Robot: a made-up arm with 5 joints. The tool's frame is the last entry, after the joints.
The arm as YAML. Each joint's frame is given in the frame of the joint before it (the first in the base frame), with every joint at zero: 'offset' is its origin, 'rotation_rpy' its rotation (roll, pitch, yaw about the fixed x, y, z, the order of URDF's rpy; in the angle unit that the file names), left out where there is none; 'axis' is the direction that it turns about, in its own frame. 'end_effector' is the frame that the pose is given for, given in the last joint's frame.
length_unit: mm
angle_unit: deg
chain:
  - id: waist
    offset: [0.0, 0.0, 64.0]
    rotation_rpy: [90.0, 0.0, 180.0]
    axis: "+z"
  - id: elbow
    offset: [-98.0, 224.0, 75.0]
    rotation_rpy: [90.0, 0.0, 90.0]
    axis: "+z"
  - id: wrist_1
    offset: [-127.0, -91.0, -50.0]
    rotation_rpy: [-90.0, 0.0, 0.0]
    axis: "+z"
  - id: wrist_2
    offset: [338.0, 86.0, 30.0]
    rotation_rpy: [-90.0, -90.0, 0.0]
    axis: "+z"
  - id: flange
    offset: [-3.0, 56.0, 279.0]
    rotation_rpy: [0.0, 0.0, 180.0]
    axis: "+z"
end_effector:
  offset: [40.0, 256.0, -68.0]
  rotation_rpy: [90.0, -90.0, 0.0]
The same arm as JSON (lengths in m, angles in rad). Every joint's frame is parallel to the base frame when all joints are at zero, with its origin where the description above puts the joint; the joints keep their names.
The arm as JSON. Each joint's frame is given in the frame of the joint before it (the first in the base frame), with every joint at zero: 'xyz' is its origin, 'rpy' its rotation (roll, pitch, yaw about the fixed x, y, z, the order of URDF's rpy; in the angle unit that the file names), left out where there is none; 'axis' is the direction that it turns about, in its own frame. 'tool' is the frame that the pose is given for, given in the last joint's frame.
{"units": {"length": "m", "angle": "rad"}, "joints": [{"name": "waist", "type": "revolute", "origin": {"xyz": [0.0, 0.0, 0.064]}, "axis": "+y"}, {"name": "elbow", "type": "revolute", "origin": {"xyz": [0.098, 0.075, 0.224]}, "axis": "-x"}, {"name": "wrist_1", "type": "revolute", "origin": {"xyz": [0.05, -0.091, -0.127]}, "axis": "+y"}, {"name": "wrist_2", "type": "revolute", "origin": {"xyz": [0.086, 0.03, 0.338]}, "axis": "+x"}, {"name": "flange", "type": "revolute", "origin": {"xyz": [0.279, -0.003, 0.056]}, "axis": "+x"}], "tool": {"origin": {"xyz": [-0.068, -0.04, -0.256]}}}
